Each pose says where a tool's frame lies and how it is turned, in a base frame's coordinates. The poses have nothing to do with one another.
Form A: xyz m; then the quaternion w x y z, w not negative.
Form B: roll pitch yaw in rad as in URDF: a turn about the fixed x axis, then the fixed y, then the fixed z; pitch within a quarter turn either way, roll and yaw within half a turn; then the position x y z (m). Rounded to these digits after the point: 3 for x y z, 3 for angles.
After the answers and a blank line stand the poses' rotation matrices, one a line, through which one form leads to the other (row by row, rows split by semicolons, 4 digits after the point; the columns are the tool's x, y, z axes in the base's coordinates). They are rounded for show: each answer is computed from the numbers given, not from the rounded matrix.
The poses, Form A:
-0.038, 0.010, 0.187, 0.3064, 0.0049, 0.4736, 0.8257
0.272, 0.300, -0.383, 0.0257, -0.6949, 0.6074, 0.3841
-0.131, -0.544, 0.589, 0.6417, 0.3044, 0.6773, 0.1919
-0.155, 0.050, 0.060, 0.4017, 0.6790, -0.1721, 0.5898
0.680, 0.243, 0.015, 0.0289, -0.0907, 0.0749, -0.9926
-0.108, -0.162, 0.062, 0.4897, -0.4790, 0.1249, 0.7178
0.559, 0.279, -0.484, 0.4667, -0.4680, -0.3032, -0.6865
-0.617, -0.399, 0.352, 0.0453, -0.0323, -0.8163, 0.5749
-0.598, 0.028, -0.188, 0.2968, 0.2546, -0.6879, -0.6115
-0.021, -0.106, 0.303, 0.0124, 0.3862, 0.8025, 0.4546
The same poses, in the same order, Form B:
0.959, 0.286, 2.580, -0.038, 0.010, 0.187
2.592, 0.600, -1.611, 0.272, 0.300, -0.383
1.727, 0.852, 1.557, -0.131, -0.544, 0.589
1.517, -1.221, 0.776, -0.155, 0.050, 0.060
-0.157, -0.177, -3.069, 0.680, 0.243, 0.015
-0.517, 0.944, 1.676, -0.108, -0.162, 0.062
-0.054, -1.182, -1.911, 0.559, 0.279, -0.484
-1.912, -0.037, 3.037, -0.617, -0.399, 0.352
1.647, -0.097, -2.343, -0.598, 0.028, -0.188
2.241, -0.338, 2.409, -0.021, -0.106, 0.303

-0.8122 -0.5014 0.2983; 0.5106 -0.3636 0.7791; -0.2821 0.7851 0.5514
-0.0329 -0.8639 -0.5026; -0.8244 -0.2608 0.5023; -0.5650 0.4309 -0.7036
0.0089 0.1661 0.9861; 0.6586 0.7410 -0.1307; -0.7524 0.6506 -0.1028
0.2449 -0.7076 0.6628; 0.2402 -0.6180 -0.7486; 0.9393 0.3425 0.0186
-0.9819 0.0438 0.1844; -0.0710 -0.9871 -0.1435; 0.1757 -0.1539 0.9723
-0.0616 -0.8226 -0.5653; 0.5833 -0.4892 0.6484; -0.8099 -0.2898 0.5100
-0.1264 0.9245 0.3595; -0.3570 -0.3805 0.8531; 0.9255 -0.0205 0.3781
-0.9938 0.0006 -0.1111; 0.1048 0.3369 -0.9357; 0.0368 -0.9416 -0.3348
-0.6942 0.0127 -0.7197; -0.7132 0.1225 0.6901; 0.0970 0.9924 -0.0760
-0.7014 0.6086 0.3710; 0.6311 0.2884 0.7201; 0.3312 0.7392 -0.5864

